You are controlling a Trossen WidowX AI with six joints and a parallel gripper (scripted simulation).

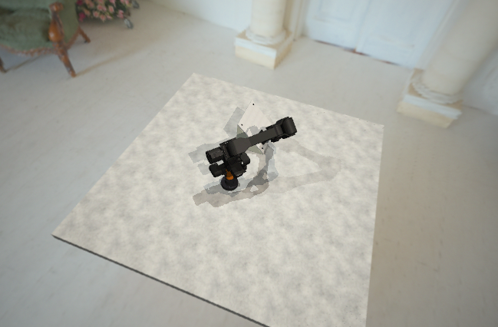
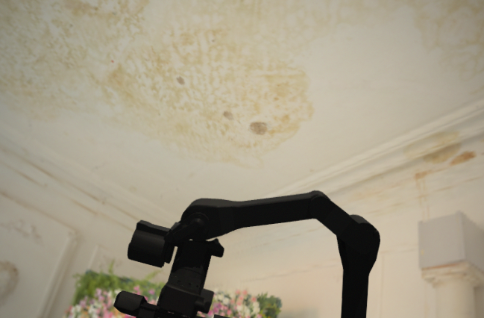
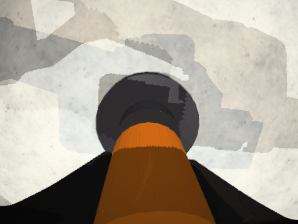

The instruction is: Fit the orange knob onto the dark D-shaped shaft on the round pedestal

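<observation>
Now: the orange knob 20 mm above my gripper tip. Also, from my gripper tip: dark round pedestal: 40 mm below.
</observation>
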